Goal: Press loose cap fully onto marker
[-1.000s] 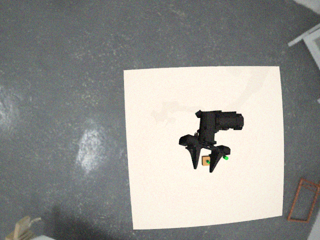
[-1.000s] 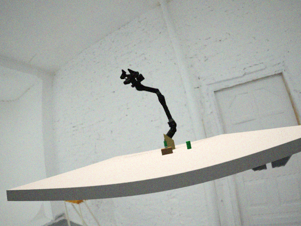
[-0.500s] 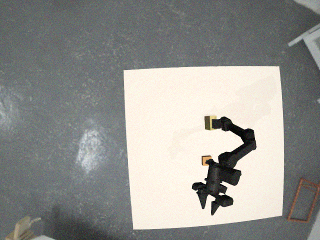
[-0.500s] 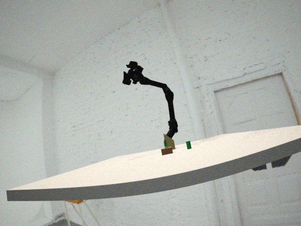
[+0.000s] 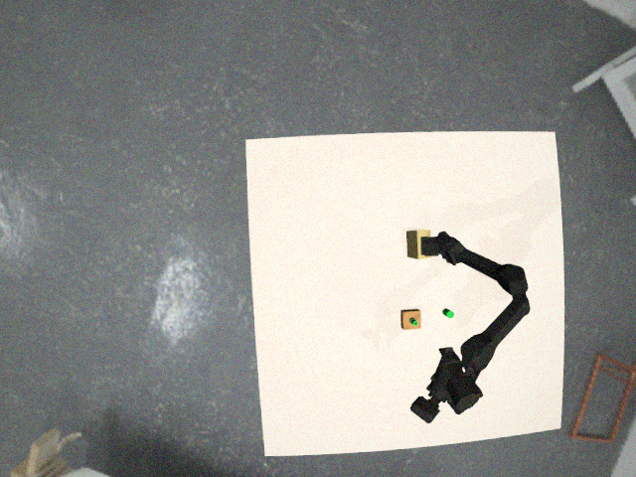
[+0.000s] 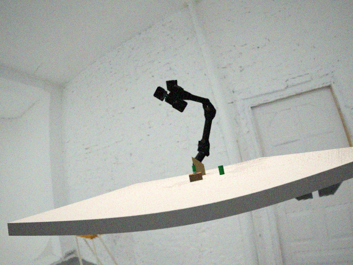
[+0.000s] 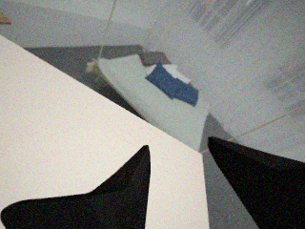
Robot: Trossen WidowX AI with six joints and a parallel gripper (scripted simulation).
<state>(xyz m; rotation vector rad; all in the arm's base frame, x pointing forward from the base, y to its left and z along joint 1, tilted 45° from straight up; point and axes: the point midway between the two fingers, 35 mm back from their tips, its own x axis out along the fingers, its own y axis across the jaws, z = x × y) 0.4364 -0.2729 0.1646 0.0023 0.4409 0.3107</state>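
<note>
The green marker cap is 390 mm below my gripper tip, 200 mm to the left of it and 190 mm behind it.
</note>
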